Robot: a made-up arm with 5 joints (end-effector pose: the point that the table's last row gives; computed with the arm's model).
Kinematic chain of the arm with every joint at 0, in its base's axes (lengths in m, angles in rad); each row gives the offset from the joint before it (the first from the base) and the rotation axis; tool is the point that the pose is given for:
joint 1: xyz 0 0 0.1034 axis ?
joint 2: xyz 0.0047 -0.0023 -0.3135 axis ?
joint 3: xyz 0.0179 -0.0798 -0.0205 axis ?
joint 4: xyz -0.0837 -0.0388 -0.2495 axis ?
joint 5: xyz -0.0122 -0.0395 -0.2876 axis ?
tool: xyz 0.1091 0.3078 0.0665
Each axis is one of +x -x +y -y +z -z.
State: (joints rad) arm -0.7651 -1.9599 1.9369 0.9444 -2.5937
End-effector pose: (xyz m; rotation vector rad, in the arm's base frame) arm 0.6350 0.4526 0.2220 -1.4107 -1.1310 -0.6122
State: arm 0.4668 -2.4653 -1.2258 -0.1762 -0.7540
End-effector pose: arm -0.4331 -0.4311 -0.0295 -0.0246 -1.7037 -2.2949
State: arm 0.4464 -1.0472 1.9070 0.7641 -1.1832
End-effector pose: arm 0.3965 -0.0746 -0.5325 -1.6106 -0.3668 0.6859
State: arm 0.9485 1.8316 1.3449 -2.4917 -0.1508
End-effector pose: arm -0.5126 0.3203 -0.1863 -0.4976 -0.8259 1.6197
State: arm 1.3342 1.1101 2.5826 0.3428 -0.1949
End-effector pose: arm -0.1718 -0.3339 0.4725 2.0854 -1.6398 -1.3218
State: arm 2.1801 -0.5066 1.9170 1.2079 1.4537
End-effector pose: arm -0.5267 -0.4112 0.0892 1.6756 -0.8055 1.0064
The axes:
joint 1: +y
joint 2: -z
joint 3: -x
joint 4: -y
joint 5: -y

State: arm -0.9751 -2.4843 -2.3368 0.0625 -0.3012
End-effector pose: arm -0.2125 -0.0599 0.1053 0.0812 1.9125 1.1815
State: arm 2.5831 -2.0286 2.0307 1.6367 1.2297
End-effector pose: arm -0.5148 0.2765 0.2731 1.6775 -2.1365 -0.6456
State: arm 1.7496 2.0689 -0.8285 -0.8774 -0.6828
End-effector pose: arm -0.6096 -0.0262 -0.3189 0.3451 1.3109 -2.1252
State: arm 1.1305 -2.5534 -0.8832 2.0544 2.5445
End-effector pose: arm -0.4268 -0.0753 0.2807 0.3024 -0.8377 -2.2319
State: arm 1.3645 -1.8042 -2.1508 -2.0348 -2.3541
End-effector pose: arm -0.0672 -0.3641 -0.1950 0.8360 1.4466 -1.3908
